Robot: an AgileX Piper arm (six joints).
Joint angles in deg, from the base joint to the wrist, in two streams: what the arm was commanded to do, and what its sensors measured. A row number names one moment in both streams.
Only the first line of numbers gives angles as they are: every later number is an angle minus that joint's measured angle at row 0.
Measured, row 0:
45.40, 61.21, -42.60, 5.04, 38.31, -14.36
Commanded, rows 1 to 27:
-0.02, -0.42, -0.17, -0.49, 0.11, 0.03
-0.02, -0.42, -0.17, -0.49, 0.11, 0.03
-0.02, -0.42, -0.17, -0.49, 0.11, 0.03
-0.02, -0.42, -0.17, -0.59, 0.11, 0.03
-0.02, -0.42, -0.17, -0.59, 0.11, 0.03
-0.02, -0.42, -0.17, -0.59, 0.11, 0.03
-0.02, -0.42, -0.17, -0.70, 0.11, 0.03
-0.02, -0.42, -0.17, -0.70, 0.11, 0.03
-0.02, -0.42, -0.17, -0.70, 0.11, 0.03
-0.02, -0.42, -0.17, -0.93, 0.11, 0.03
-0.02, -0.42, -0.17, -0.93, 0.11, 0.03
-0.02, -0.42, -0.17, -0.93, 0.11, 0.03
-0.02, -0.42, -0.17, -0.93, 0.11, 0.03
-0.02, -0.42, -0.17, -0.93, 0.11, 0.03
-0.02, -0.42, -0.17, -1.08, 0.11, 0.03
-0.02, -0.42, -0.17, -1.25, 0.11, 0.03
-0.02, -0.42, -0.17, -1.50, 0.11, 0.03
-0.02, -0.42, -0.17, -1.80, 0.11, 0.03
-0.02, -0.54, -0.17, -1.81, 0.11, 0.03
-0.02, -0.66, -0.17, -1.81, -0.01, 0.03
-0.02, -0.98, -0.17, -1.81, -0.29, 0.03
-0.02, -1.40, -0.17, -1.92, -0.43, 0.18
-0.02, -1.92, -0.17, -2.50, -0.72, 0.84
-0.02, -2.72, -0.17, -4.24, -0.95, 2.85
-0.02, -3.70, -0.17, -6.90, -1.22, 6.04
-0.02, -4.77, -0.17, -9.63, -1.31, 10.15
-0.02, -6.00, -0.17, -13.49, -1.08, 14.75
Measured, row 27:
0.00, -2.11, 0.00, -3.57, -0.22, 3.06
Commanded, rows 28 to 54:
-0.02, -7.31, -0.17, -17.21, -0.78, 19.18
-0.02, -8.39, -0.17, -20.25, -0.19, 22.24
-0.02, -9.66, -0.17, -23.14, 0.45, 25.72
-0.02, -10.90, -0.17, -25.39, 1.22, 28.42
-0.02, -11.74, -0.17, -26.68, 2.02, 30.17
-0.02, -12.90, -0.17, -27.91, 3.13, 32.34
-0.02, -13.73, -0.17, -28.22, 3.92, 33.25
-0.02, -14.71, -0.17, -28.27, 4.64, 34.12
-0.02, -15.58, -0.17, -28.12, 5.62, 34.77
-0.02, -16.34, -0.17, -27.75, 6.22, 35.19
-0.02, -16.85, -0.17, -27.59, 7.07, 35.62
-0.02, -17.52, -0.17, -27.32, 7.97, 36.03
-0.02, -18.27, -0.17, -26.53, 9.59, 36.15
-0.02, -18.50, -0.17, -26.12, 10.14, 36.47
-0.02, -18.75, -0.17, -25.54, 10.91, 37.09
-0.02, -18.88, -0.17, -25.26, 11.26, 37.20
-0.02, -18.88, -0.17, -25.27, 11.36, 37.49
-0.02, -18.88, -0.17, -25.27, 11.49, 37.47
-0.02, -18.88, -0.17, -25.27, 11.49, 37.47
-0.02, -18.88, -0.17, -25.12, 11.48, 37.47
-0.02, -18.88, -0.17, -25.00, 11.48, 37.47
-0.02, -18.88, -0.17, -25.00, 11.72, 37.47
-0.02, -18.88, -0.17, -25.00, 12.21, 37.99
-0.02, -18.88, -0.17, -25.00, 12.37, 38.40
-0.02, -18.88, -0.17, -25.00, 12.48, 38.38
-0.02, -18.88, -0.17, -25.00, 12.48, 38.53
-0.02, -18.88, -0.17, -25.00, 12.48, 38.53
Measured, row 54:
0.00, -18.53, 0.00, -24.95, 12.10, 38.02
